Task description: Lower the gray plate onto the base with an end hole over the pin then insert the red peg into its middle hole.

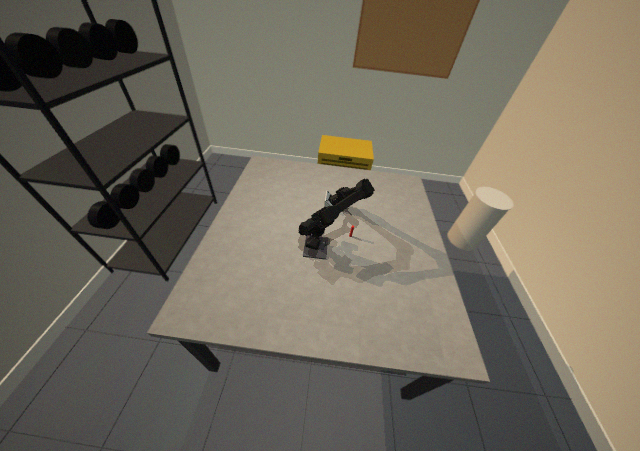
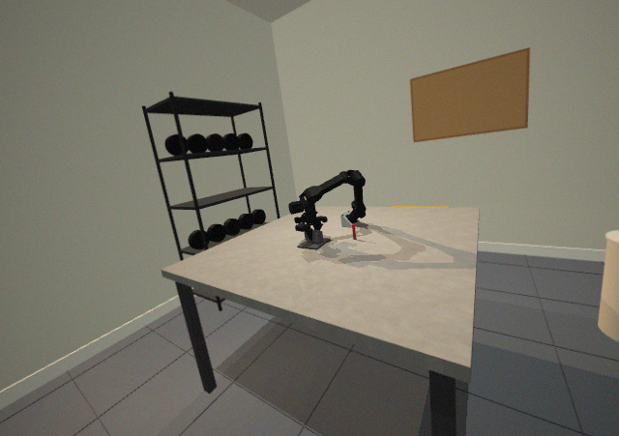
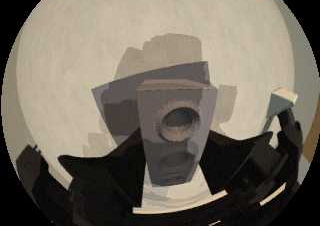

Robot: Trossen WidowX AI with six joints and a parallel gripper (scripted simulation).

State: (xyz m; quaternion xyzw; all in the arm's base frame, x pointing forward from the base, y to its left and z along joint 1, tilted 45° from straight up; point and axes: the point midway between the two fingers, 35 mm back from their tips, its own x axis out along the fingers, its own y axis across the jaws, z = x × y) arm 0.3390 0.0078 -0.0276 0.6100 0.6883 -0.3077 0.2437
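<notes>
My gripper tip is now 20 mm to the right of the dark base and 10 mm above it. The rest, counted from my gripper tip: gray plate (30 mm above); red peg (170 mm to the left, 130 mm behind, 20 mm above).
</notes>
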